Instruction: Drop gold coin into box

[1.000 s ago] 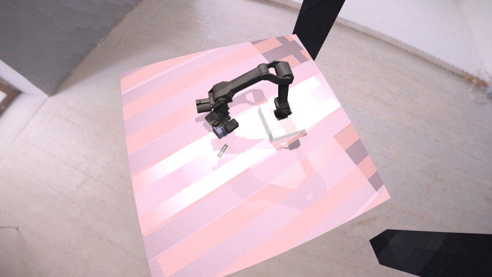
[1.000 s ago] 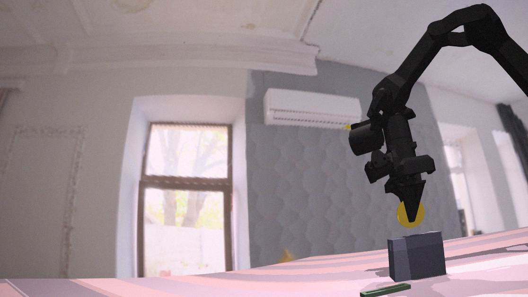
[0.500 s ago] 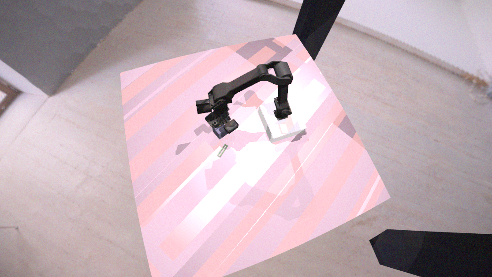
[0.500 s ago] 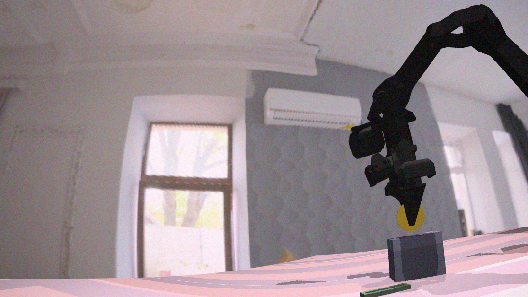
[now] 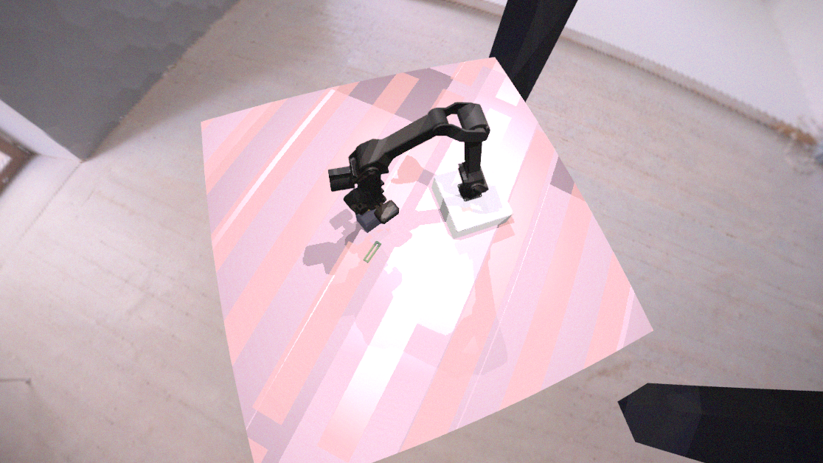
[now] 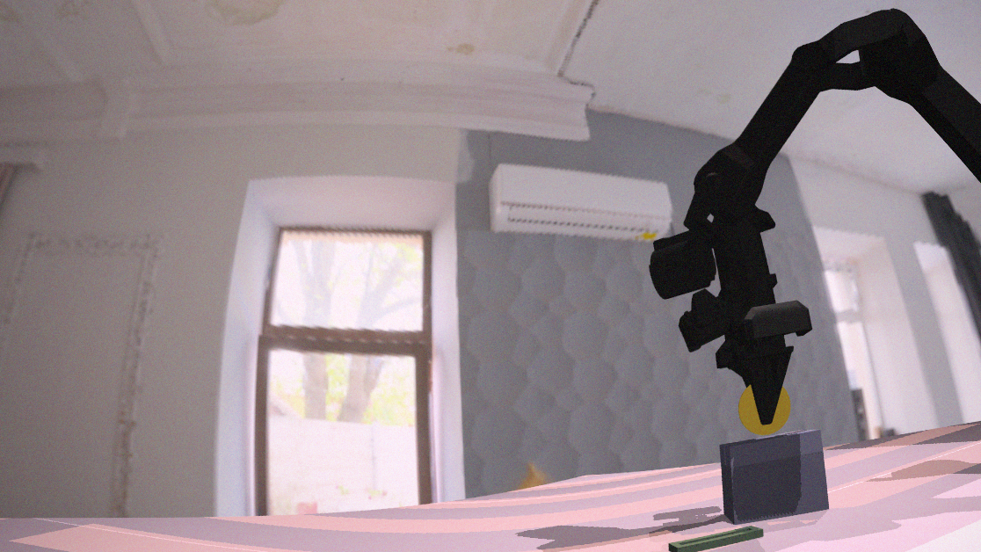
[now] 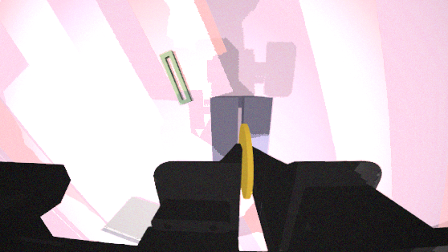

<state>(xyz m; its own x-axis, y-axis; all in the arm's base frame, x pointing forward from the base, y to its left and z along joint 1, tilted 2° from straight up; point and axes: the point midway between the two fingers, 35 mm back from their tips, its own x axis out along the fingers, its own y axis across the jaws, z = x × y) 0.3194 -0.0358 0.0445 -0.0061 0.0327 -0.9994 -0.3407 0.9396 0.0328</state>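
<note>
Now: gripper tip 2 cm below the gold coin.
</note>
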